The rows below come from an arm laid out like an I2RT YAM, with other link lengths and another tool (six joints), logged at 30 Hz.
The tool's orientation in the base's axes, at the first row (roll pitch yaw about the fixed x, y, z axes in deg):
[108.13 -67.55 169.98]
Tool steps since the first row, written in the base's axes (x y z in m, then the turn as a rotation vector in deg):
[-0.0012 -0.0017 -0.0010 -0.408 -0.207 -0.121]
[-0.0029 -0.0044 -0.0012 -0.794 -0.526 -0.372]
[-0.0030 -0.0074 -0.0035 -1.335 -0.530 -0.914]
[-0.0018 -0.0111 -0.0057 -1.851 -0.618 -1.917]
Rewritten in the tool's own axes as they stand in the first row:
[-0.0006 -0.0017 -0.0014 0.028 -0.451 -0.142]
[-0.0003 -0.0038 -0.0039 -0.080 -0.946 -0.381]
[-0.0026 -0.0052 -0.0065 -0.378 -1.640 -0.257]
[-0.0053 -0.0054 -0.0101 -1.117 -2.492 -0.163]

